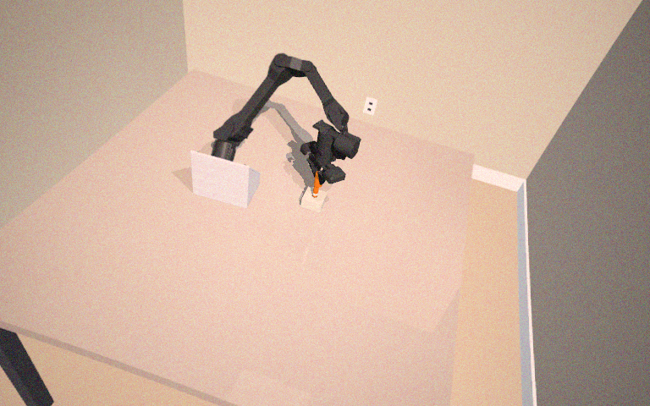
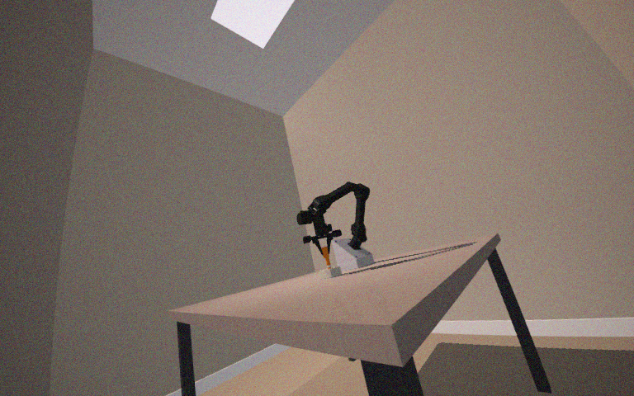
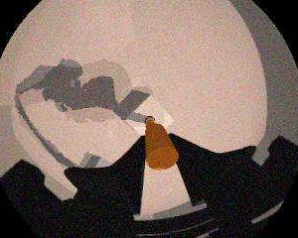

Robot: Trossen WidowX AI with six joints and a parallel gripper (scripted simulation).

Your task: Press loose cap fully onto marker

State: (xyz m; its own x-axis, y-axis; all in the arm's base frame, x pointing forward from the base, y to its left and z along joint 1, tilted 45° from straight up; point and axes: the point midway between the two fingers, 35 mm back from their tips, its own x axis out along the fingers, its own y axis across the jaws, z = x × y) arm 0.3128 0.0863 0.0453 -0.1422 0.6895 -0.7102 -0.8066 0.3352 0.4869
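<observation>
My gripper tip is 90 mm above the holder block. From my gripper tip the other things lie so: orange cap 10 mm above.
</observation>
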